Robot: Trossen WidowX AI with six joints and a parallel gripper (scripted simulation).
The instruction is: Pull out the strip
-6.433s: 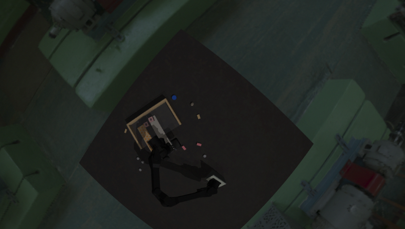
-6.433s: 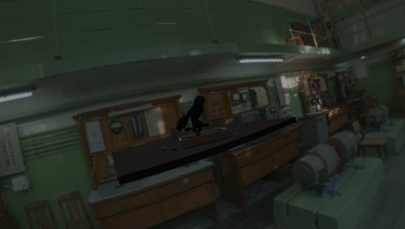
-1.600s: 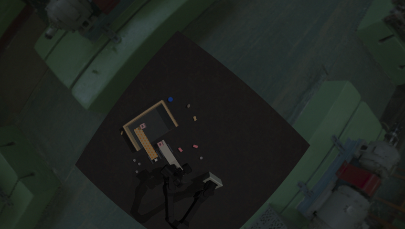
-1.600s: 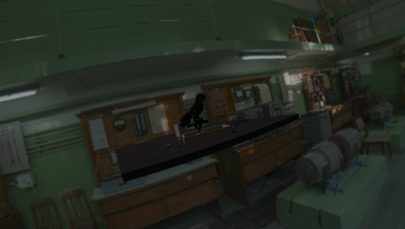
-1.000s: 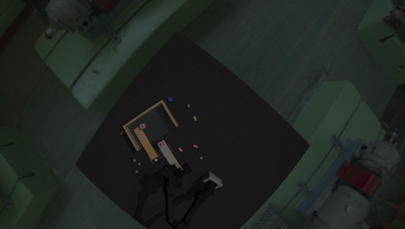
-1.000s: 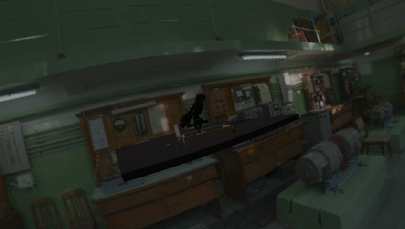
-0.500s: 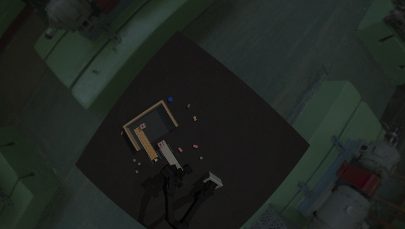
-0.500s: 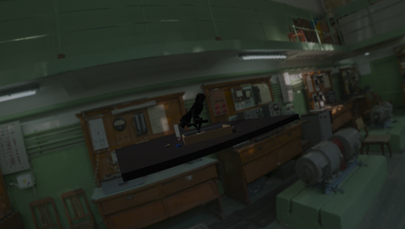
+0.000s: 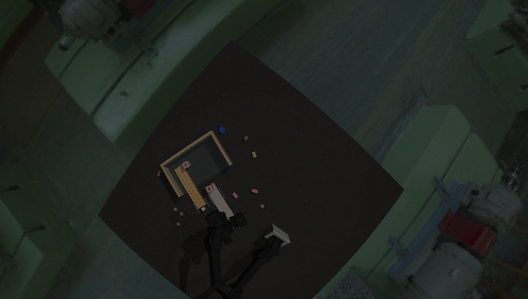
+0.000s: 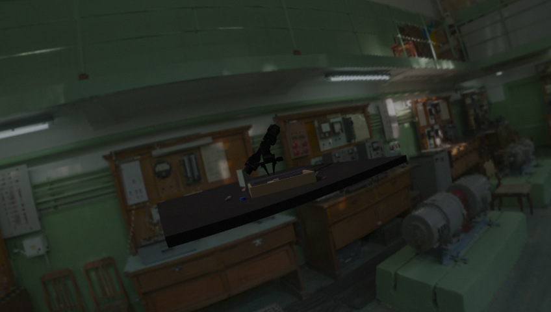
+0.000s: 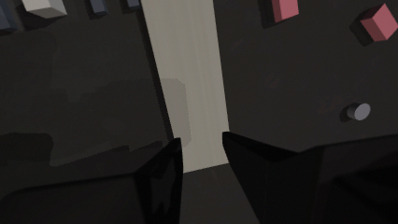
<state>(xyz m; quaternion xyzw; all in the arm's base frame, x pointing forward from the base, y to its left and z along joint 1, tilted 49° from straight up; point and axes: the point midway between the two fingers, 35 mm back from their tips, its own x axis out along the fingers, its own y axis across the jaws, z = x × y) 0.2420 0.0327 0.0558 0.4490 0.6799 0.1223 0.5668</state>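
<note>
Now: the pale grey strip 7 cm ahead of my gripper tip, 4 cm below it and 3 cm to the right of it.
</note>
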